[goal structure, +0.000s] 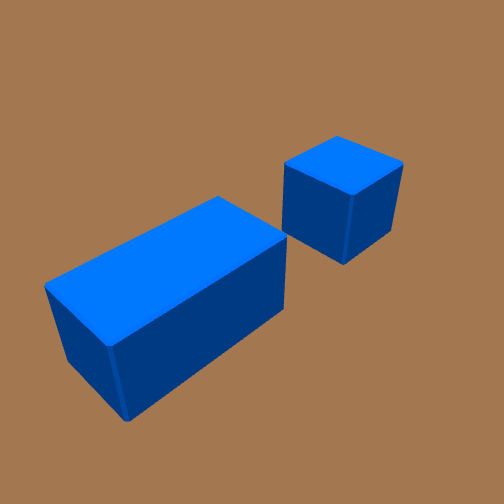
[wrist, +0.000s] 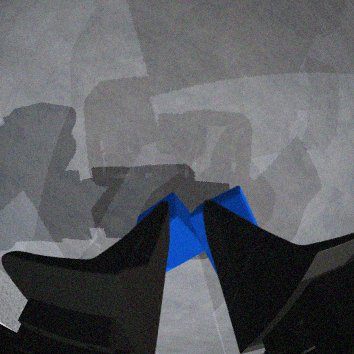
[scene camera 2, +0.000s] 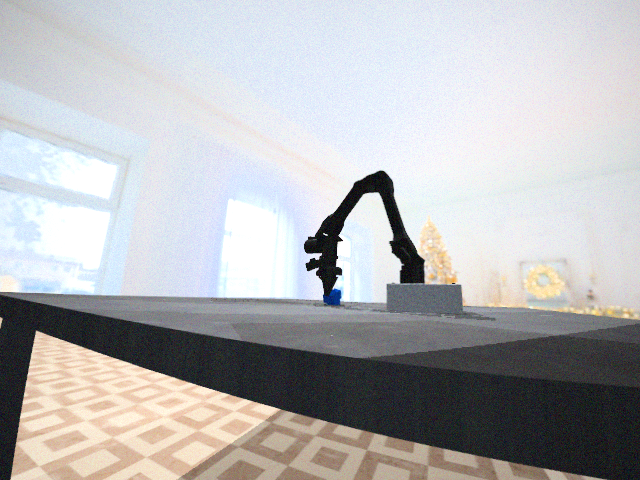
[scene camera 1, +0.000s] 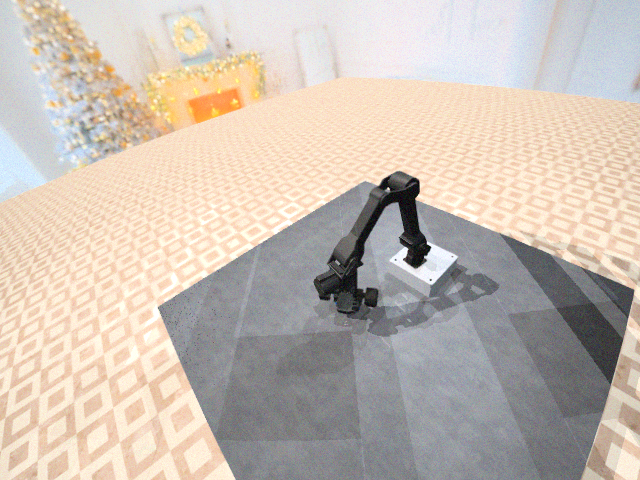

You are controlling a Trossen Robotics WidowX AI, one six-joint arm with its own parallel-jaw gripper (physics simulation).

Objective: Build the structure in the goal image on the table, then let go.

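Places are measured from the arm's base along level axes (x back, y right, z up), in metres.
Pixels of known places: gripper, fingertip midpoint: [wrist: 185, 208] [scene camera 2: 326, 296]; arm's base, origin of the base link: [scene camera 2: 413, 285] [scene camera 1: 414, 260].
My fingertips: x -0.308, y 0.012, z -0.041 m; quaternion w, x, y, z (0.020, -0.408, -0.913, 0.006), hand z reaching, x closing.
Ahead of a thing's pixels: the offset from my fingertips to its top centre. "spot": to the spot under its first point. Level surfaces: height alone.
My gripper [scene camera 1: 346, 306] [scene camera 2: 329, 292] [wrist: 185, 208] points down, low over the dark grey table. Its fingers are nearly together, with blue between them. In the wrist view one blue block {dy +0.010, dx +0.025, dz +0.003 m} [wrist: 183, 241] shows behind the left finger and in the gap. Another blue block {spot: dy +0.019, dx -0.023, dz +0.007 m} [wrist: 242, 202] shows mostly behind the right finger. The two meet in the gap, tilted to each other, and the fingers cover much of both. In scene camera 2 blue {spot: dy +0.001, dx +0.040, dz +0.000 m} [scene camera 2: 336, 296] shows at the fingertips, close to the table; the two blocks cannot be told apart there. Scene camera 1 does not show them; the gripper hides that spot.
The arm's base stands on a white box [scene camera 1: 436, 264] [scene camera 2: 423, 298], to the right of the gripper in both scene views. The table {dz -0.030 m} [scene camera 1: 305, 408] [scene camera 2: 248, 310] has its edges in view. Shadows of the arm fall across the table top.
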